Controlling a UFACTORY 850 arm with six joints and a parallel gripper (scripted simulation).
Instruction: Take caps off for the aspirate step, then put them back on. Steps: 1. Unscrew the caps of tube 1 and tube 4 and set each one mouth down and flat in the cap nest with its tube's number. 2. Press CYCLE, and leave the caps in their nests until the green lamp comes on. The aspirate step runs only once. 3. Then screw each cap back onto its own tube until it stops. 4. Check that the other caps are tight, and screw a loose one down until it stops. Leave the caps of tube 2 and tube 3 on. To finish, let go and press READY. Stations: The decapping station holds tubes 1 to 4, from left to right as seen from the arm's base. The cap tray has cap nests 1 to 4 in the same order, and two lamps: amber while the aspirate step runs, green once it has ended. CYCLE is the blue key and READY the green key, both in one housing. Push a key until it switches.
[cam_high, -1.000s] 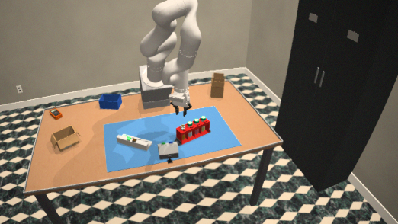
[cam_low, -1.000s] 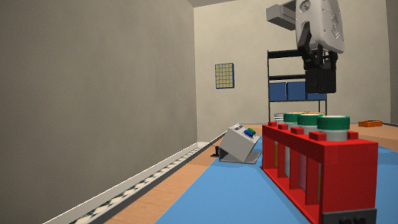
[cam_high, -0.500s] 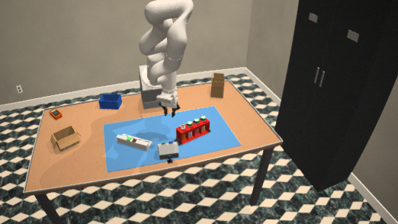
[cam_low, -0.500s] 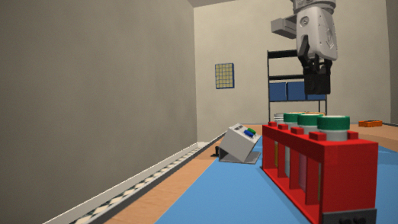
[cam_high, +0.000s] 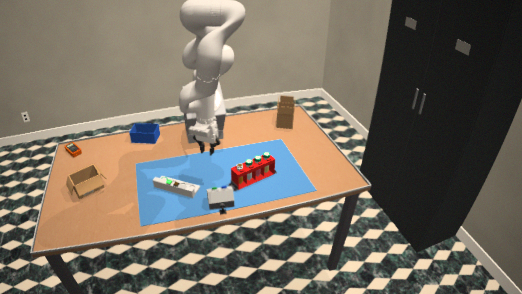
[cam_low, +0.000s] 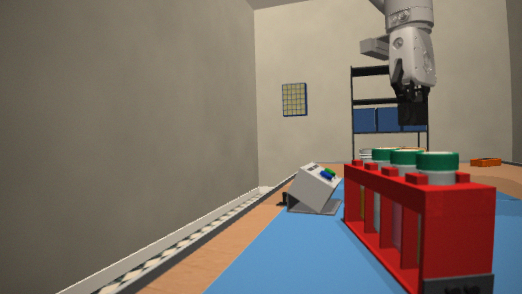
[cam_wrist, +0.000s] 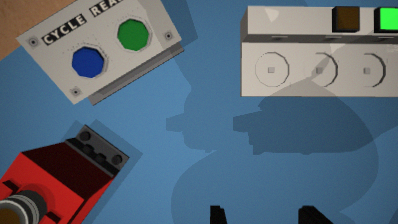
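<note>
Now: hand 23 cm to the left of the tube cap, 16 cm above it and 1 cm past it. From my hand the other things lie so: green ready key (16 cm ahead, 11 cm below, 1 cm to the left); key housing (17 cm ahead, 12 cm below, 3 cm to the left); blue cycle key (16 cm ahead, 11 cm below, 5 cm to the left).
</note>
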